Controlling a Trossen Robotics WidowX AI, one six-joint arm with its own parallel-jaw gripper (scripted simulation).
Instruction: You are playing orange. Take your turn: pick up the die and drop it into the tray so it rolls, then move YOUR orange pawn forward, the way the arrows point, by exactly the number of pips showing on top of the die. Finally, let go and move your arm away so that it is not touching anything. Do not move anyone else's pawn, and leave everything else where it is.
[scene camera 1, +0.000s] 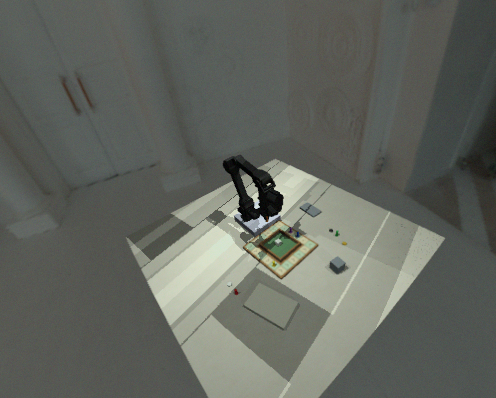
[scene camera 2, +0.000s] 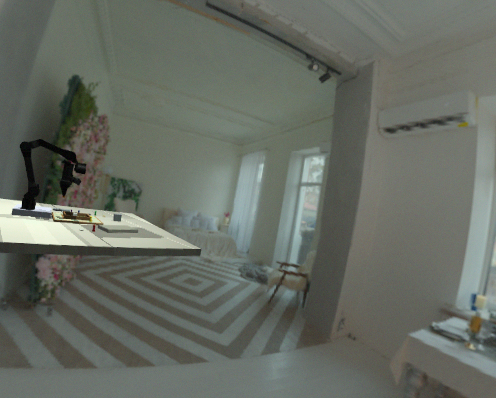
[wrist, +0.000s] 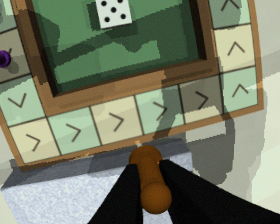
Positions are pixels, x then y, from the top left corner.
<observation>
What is my gripper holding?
An orange pawn.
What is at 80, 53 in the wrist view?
A green tray.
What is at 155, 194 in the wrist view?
An orange pawn.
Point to my gripper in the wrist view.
148, 170
</observation>
